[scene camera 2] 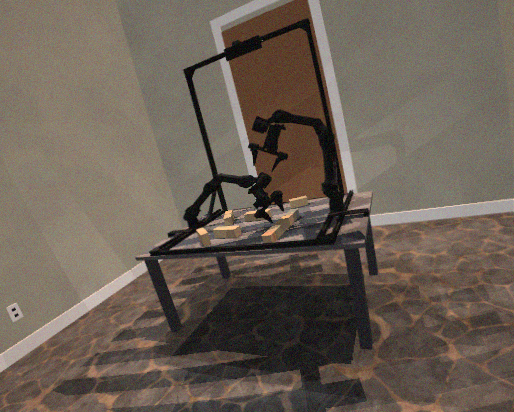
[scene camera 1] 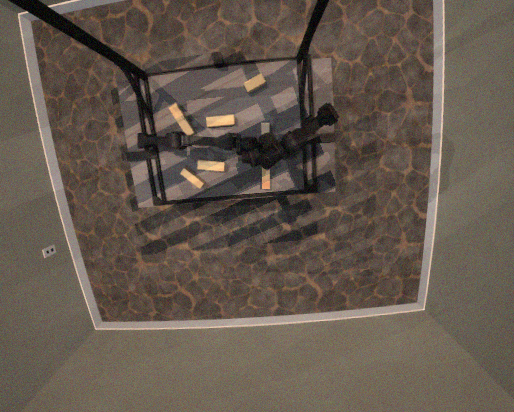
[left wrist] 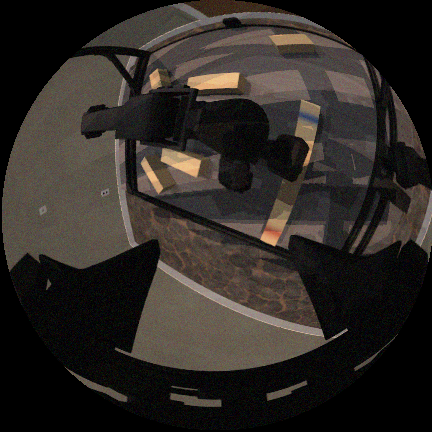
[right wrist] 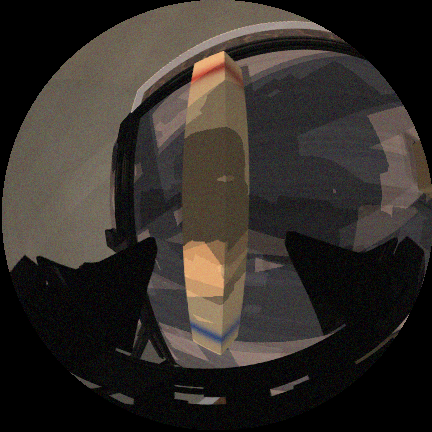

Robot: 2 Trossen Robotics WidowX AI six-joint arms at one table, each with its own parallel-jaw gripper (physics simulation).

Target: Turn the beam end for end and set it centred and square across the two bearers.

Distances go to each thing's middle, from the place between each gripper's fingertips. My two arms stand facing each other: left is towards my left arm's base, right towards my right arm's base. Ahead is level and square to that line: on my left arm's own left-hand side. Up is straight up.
My left hand is 30 mm to the right of the beam (right wrist: 215, 169) and 290 mm above it.
My right hand is 3 cm to the right of the beam, 3 cm short of it and 3 cm above it.
